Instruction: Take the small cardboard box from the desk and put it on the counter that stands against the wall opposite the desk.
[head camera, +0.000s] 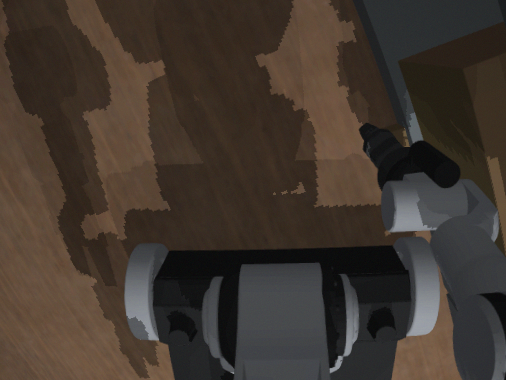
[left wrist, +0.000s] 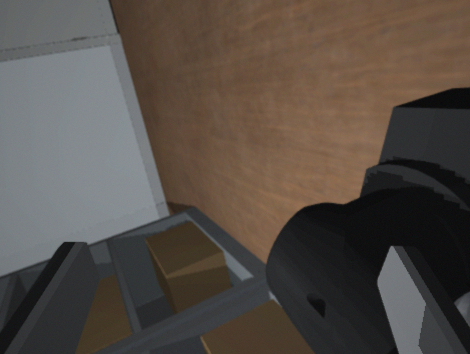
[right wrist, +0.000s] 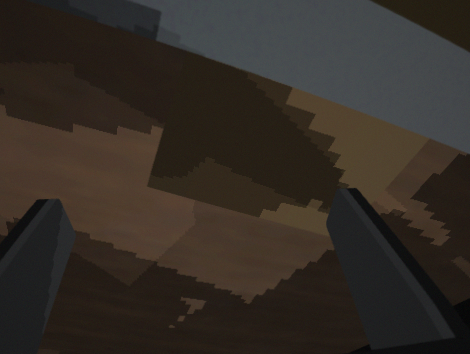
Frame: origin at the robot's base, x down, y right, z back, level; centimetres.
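Seen in the pictures: left gripper, fingertip midpoint: (left wrist: 237, 261); right gripper, fingertip midpoint: (head camera: 380, 149) (right wrist: 203, 212).
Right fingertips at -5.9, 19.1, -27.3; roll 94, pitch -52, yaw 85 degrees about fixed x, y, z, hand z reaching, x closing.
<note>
Offsets run from my right fingertips to a thing's top centre, as dx, dy, dz. "pt": to the spot under its first point. Level surfaces: height alone.
A cardboard box @(+0.9, +3.3, +1.3) (right wrist: 260, 150), tan with a dark shadow across it, lies partly hidden under the edge of a grey surface @(dx -1.8) (right wrist: 325, 45) in the right wrist view. I cannot tell whether it is the task's box. My right gripper (right wrist: 203, 212) (head camera: 367, 131) is open and empty; in the right wrist view the box shows beyond and between its fingers, nearest the right fingertip. My left gripper (left wrist: 237, 261) is open and empty, with a grey compartmented shelf (left wrist: 200, 310) beyond its fingers. The desk and the counter cannot be told for certain.
In the left wrist view a cardboard box @(-28.8, +87.9, +170.5) (left wrist: 195, 270) sits in a shelf compartment, near a white cabinet (left wrist: 65, 130). In the head view a large box @(pt -18.7, +4.1, -11.4) (head camera: 442, 100) rests on a grey surface (head camera: 440, 25) beside my right arm. Wooden floor @(dx +5.8) (head camera: 340, 180) lies ahead of the base.
</note>
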